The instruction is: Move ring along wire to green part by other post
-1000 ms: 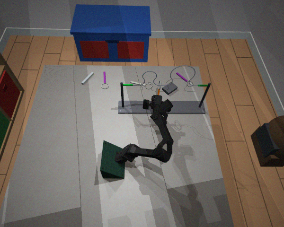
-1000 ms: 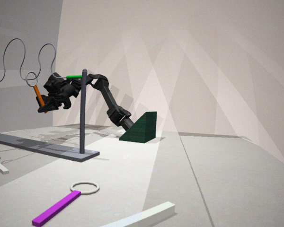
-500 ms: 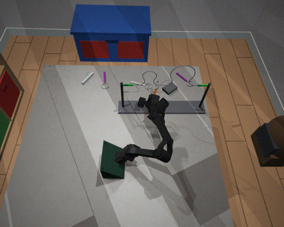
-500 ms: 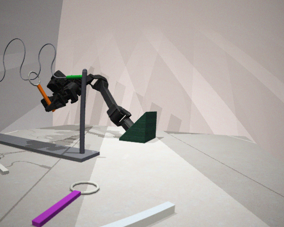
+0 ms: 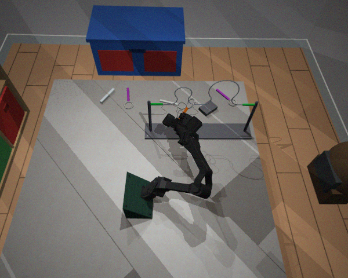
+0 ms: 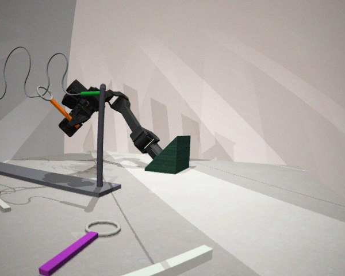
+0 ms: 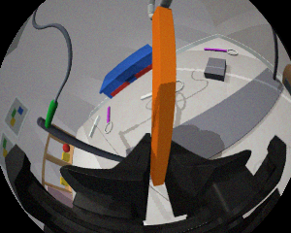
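Now: the ring with orange handle 20 mm ahead of my gripper tip, 50 mm to the right of it and 70 mm above it. Also, from my gripper tip: white-handled ring 250 mm ahead, 20 mm to the left, 160 mm below; then grey box 240 mm ahead, 190 mm to the right, 150 mm below; then purple-handled ring 250 mm ahead, 330 mm to the left, 160 mm below.
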